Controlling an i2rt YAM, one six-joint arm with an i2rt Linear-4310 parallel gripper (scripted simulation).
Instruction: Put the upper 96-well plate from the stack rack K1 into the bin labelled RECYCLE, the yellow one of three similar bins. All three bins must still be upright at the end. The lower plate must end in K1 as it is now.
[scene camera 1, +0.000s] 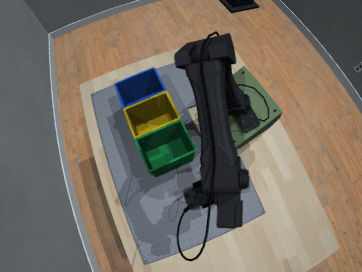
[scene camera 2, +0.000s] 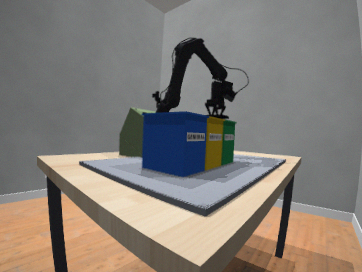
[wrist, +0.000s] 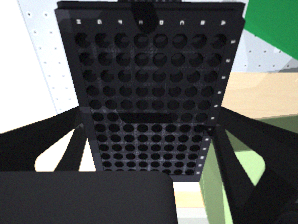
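Scene camera 1 shows a yellow recycle bin (scene camera 1: 155, 111), which is out of frame in the wrist view, and a green bin (scene camera 1: 170, 143). A blue bin (scene camera 2: 174, 143) is visible, and scene camera 1 has it too (scene camera 1: 146, 84); in the wrist view the blue bin is out of frame. The gripper (wrist: 149, 111) is visible as well.
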